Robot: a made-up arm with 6 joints. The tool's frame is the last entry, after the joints.
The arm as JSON. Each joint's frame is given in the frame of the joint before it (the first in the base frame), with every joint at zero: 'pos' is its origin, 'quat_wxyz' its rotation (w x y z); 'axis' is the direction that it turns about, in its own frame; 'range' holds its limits. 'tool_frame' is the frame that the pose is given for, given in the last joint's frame.
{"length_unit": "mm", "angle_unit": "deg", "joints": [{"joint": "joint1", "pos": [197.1, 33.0, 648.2], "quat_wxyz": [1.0, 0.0, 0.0, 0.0], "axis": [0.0, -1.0, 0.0], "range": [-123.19, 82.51]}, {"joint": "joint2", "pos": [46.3, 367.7, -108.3], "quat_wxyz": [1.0, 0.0, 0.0, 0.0], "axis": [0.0, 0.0, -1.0], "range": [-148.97, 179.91]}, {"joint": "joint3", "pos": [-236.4, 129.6, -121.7], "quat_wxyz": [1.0, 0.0, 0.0, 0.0], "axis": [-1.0, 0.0, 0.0], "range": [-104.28, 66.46]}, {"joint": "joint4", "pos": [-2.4, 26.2, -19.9], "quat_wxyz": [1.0, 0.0, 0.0, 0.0], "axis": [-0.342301, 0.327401, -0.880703], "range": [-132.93, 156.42]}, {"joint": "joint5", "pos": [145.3, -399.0, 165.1], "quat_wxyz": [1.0, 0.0, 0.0, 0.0], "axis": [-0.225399, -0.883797, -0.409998], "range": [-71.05, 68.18]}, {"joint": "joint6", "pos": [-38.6, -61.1, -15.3], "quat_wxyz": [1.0, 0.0, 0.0, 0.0], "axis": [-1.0, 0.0, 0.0], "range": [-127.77, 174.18]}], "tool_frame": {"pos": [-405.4, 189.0, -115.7], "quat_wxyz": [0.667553, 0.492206, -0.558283, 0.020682]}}
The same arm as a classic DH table. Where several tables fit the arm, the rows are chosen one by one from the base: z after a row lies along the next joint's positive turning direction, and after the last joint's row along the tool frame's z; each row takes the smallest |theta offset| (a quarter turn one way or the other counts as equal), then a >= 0, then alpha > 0; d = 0 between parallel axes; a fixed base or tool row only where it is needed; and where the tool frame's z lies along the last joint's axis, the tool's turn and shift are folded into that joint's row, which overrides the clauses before.
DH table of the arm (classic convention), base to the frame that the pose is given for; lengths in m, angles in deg. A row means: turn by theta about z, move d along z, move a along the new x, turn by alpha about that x. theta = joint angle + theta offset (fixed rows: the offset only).
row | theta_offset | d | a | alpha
base (fixed) | 0 | 0.6482 | 0.1971 | 90
joint1 | 0 | -0.4007 | 0.0463 | 90
joint2 | -90 | 0.23 | 0.1296 | 90
joint3 | -20.39 | 0.2287 | 0.0176 | -69.98
joint4 | -79.18 | -0.342 | -0.0947 | 81.44
joint5 | -71.31 | 0.371 | 0.0118 | -76.97
joint6 | 15.87 | 0.6071 | -0.1439 | 43.53
tool (fixed) | -33.07 | -0.2447 | 0 | 0
Joint limits (deg, base to tool): -123.19..82.51 -148.97..179.91 -104.28..66.46 -132.93..156.42 -71.05..68.18 -127.77..174.18

